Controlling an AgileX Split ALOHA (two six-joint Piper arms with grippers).
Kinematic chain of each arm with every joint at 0, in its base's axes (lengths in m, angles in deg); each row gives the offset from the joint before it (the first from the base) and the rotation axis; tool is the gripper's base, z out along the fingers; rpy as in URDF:
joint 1: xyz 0 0 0.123 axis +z
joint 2: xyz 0 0 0 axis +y
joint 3: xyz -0.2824 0 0.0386 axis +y
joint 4: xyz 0.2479 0 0.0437 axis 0.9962 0 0.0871
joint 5: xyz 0 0 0 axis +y
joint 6: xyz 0.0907 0 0.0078 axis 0.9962 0 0.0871
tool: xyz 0 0 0 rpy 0 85 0
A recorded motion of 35 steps. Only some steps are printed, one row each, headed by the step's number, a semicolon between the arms.
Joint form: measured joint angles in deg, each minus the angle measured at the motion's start. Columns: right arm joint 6, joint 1, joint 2, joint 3, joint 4, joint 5; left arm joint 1, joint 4, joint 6, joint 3, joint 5, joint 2.
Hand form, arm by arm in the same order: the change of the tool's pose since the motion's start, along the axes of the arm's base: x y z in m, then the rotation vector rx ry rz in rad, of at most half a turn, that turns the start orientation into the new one. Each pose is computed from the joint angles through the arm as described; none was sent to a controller.
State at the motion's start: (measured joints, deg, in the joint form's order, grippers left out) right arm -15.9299 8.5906 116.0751 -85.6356 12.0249 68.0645; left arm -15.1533 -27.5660 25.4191 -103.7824 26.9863 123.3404
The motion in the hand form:
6: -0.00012 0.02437 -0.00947 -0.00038 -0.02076 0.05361; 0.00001 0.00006 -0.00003 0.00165 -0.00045 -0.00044
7: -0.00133 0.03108 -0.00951 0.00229 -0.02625 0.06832; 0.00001 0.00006 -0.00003 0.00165 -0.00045 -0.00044
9: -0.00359 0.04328 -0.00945 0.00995 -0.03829 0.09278; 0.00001 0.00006 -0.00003 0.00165 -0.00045 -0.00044
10: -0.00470 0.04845 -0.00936 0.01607 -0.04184 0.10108; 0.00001 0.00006 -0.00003 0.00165 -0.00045 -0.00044
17: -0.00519 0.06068 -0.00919 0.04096 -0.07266 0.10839; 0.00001 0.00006 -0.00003 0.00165 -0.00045 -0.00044
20: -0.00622 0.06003 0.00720 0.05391 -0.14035 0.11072; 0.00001 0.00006 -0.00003 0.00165 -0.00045 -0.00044
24: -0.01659 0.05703 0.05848 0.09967 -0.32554 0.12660; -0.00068 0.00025 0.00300 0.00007 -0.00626 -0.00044
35: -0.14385 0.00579 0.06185 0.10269 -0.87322 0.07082; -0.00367 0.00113 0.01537 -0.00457 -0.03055 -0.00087
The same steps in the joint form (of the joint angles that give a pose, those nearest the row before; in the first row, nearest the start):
6: 0.00 3.55 1.35 0.00 0.00 -2.57; 0.00 0.10 0.00 0.00 0.00 0.00
7: 0.00 4.52 1.35 0.00 0.13 -2.92; 0.00 0.10 0.00 0.00 0.00 0.00
9: 0.00 6.25 1.35 0.00 0.51 -3.70; 0.00 0.10 0.00 0.00 0.00 0.00
10: 0.00 6.95 1.35 0.00 0.87 -3.98; 0.00 0.10 0.00 0.00 0.00 0.00
17: 0.00 8.44 1.35 0.05 2.21 -6.14; 0.00 0.10 0.00 0.00 0.00 0.00
20: -0.48 8.44 -1.22 0.45 2.21 -7.86; 0.00 0.10 0.00 0.00 0.00 0.00
24: -2.58 8.44 -9.35 1.78 2.95 -11.66; 0.00 0.10 0.00 0.00 0.00 -0.34
35: -12.08 8.44 -43.15 45.68 6.75 -52.54; 0.00 0.21 0.00 0.00 0.00 -1.76

